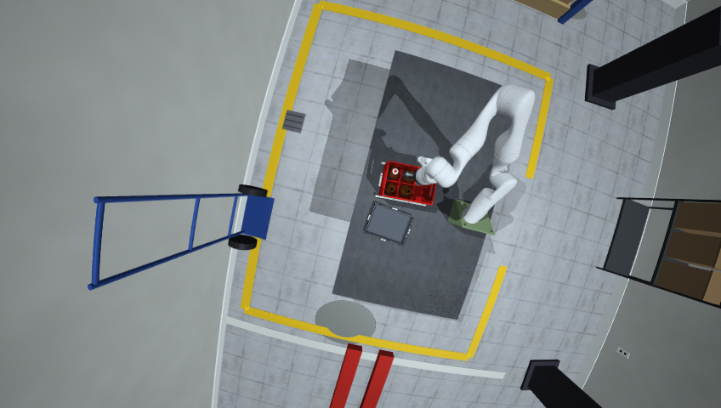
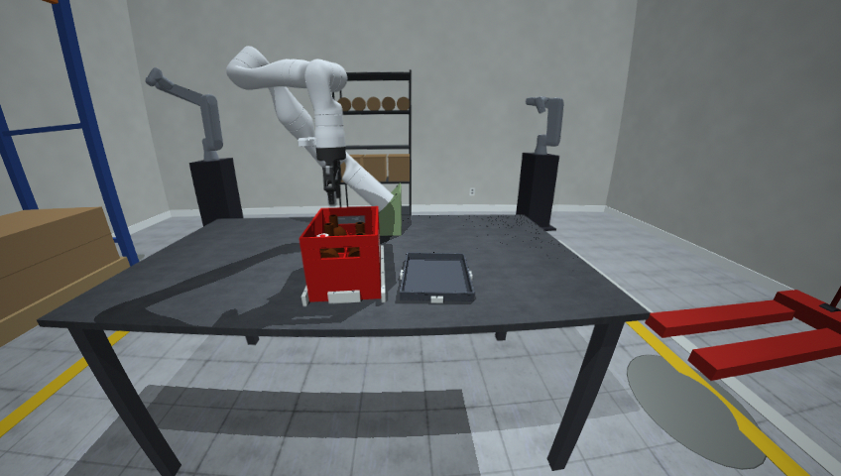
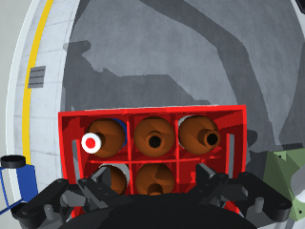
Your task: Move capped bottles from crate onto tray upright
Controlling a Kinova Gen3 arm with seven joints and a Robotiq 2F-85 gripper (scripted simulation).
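My gripper is now 15 cm above the red crate and 2 cm to the right of it. Also, from my hand: grey tray 27 cm to the left, 22 cm below, 5 cm ahead.
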